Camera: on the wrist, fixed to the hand. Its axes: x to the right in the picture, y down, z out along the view.
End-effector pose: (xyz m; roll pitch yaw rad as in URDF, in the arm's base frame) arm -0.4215 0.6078 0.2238 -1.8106 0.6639 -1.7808
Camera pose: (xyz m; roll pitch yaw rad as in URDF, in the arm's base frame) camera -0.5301 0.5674 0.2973 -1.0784 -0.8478 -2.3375
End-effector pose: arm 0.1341 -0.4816 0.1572 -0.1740 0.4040 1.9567
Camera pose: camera 0.2311 -0.4826 0.0602 -0.3824 0.3787 0.1916
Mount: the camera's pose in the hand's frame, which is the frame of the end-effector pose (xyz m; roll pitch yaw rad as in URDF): 0.0037 -0.0702 -0.1178 0.0498 0.5969 -1.5945
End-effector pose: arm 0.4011 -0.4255 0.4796 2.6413 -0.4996 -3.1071
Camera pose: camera 0.4353 -0.5425 0.5425 2.7018 -0.0754 -1.4726
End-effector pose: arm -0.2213 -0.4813 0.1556 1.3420 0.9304 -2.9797
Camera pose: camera -0.1323 -0.5669 0.0958 -1.7664 0.5724 -0.2805
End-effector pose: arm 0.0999 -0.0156 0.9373 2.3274 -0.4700 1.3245
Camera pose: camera -0.0324 0.0071 0.9656 2.7285 0.2023 2.8135
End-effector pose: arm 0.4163 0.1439 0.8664 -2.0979 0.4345 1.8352
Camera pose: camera 0.4664 0.2132 0.9736 -1.3517 -1.1504 1.6632
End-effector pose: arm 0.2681 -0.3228 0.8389 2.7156 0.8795 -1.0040
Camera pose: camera 0.3967 -0.3152 0.8859 -2.1932 -0.1239 0.4470
